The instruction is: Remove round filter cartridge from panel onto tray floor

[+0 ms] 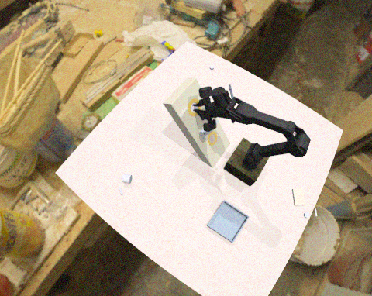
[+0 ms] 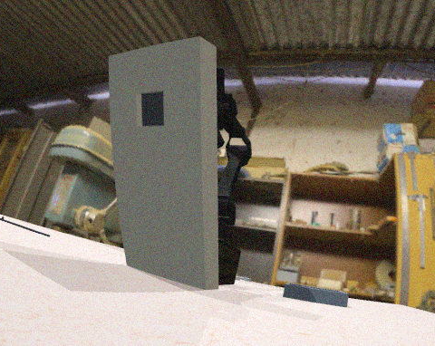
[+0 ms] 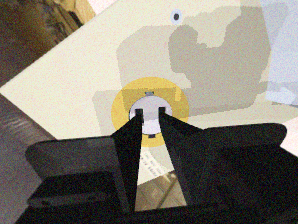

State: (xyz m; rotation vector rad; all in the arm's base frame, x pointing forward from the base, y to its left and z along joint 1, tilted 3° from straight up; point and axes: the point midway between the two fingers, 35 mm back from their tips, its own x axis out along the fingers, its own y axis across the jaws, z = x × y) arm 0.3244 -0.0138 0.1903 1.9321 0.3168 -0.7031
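My gripper tip is 1 cm short of the round white filter cartridge and 1 cm above it. From my gripper tip the other things lie so: blue tray: 40 cm behind, 31 cm to the left, 27 cm below; then pale card: 68 cm behind, 28 cm below; then grey bracket: 10 cm below, 9 cm behind, 1 cm to the left.
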